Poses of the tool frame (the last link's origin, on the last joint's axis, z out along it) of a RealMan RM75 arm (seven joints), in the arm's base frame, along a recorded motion.
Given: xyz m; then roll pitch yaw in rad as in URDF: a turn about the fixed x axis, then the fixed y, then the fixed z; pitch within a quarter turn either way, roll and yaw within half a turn.
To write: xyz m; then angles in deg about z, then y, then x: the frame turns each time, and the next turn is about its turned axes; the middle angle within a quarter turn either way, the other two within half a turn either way. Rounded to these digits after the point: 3 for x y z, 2 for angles.
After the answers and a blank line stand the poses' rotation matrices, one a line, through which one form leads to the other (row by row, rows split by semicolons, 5 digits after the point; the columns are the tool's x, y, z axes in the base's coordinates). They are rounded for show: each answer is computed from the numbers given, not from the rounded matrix.
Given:
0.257, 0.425, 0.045, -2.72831, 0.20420, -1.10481
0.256, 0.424, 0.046, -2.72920, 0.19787, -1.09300
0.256, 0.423, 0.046, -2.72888, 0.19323, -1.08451
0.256, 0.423, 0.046, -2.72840, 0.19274, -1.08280
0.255, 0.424, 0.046, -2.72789, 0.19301, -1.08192
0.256, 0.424, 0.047, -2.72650, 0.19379, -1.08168
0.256, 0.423, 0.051, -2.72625, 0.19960, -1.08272
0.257, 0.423, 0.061, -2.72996, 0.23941, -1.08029
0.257, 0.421, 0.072, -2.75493, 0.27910, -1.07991
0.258, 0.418, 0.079, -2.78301, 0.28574, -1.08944
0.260, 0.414, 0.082, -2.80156, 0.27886, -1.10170
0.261, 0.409, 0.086, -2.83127, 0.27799, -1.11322
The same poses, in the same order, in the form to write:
0.257, 0.425, 0.045, -63.30, 11.70, -156.32
0.256, 0.424, 0.046, -62.62, 11.34, -156.37
0.256, 0.423, 0.046, -62.14, 11.07, -156.35
0.256, 0.423, 0.046, -62.04, 11.04, -156.33
0.255, 0.424, 0.046, -61.99, 11.06, -156.30
0.256, 0.424, 0.047, -61.98, 11.10, -156.22
0.256, 0.423, 0.051, -62.04, 11.44, -156.20
0.257, 0.423, 0.061, -61.90, 13.72, -156.42
0.257, 0.421, 0.072, -61.87, 15.99, -157.85
0.258, 0.418, 0.079, -62.42, 16.37, -159.45
0.260, 0.414, 0.082, -63.12, 15.98, -160.52
0.261, 0.409, 0.086, -63.78, 15.93, -162.22

0.43997 -0.85475 0.27536; -0.87482 -0.33872 0.34636; -0.20278 -0.39327 -0.89678
0.45085 -0.84979 0.27310; -0.87068 -0.35131 0.34423; -0.19658 -0.39298 -0.89829
0.45865 -0.84584 0.27239; -0.86762 -0.36001 0.34296; -0.19203 -0.39363 -0.89899
0.46018 -0.84500 0.27241; -0.86692 -0.36146 0.34321; -0.19155 -0.39410 -0.89888
0.46091 -0.84460 0.27243; -0.86647 -0.36194 0.34385; -0.19181 -0.39454 -0.89864
0.46105 -0.84427 0.27319; -0.86622 -0.36139 0.34504; -0.19258 -0.39573 -0.89795
0.45962 -0.84566 0.27132; -0.86570 -0.35839 0.34945; -0.19828 -0.39549 -0.89681
0.45764 -0.85311 0.25056; -0.85694 -0.34803 0.38018; -0.23713 -0.38869 -0.89033
0.45317 -0.86578 0.21229; -0.84779 -0.34499 0.40279; -0.27549 -0.36251 -0.89033
0.44421 -0.87579 0.18887; -0.85043 -0.34585 0.39643; -0.28187 -0.33672 -0.89843
0.43462 -0.88241 0.18018; -0.85752 -0.34431 0.38224; -0.27526 -0.32063 -0.90633
0.42481 -0.89130 0.15851; -0.86268 -0.34549 0.36934; -0.27442 -0.29364 -0.91568

